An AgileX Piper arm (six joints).
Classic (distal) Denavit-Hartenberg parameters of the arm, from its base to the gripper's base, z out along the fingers. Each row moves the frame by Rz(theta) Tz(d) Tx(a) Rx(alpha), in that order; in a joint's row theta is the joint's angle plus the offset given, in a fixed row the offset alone. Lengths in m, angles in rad.
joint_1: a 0  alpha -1.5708  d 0.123  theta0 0
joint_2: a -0.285  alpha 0  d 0  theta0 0.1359
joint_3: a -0.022  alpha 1.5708  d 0  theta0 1.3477
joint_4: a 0  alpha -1.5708  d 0.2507  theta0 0
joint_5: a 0  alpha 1.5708  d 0  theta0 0
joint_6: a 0  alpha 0  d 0.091  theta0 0
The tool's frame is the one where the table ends.
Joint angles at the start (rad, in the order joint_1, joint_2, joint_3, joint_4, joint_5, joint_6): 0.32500 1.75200 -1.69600 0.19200 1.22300 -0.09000
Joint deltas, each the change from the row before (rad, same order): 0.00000 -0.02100 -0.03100 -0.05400 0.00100 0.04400; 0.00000 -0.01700 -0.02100 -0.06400 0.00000 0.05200; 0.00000 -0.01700 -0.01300 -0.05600 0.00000 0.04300; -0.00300 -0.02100 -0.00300 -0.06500 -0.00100 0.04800; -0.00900 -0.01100 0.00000 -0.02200 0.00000 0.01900
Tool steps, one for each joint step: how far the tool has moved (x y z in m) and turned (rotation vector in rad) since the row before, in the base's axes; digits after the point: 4 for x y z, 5 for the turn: -0.0017 -0.0054 0.0158 -0.02060 -0.05359 -0.04282; -0.0014 -0.0062 0.0117 -0.02848 -0.04422 -0.05311; -0.0022 -0.0058 0.0097 -0.02467 -0.03800 -0.04565; -0.0029 -0.0080 0.0085 -0.03041 -0.03725 -0.05542; -0.0013 -0.0058 0.0040 -0.00771 -0.01520 -0.02933
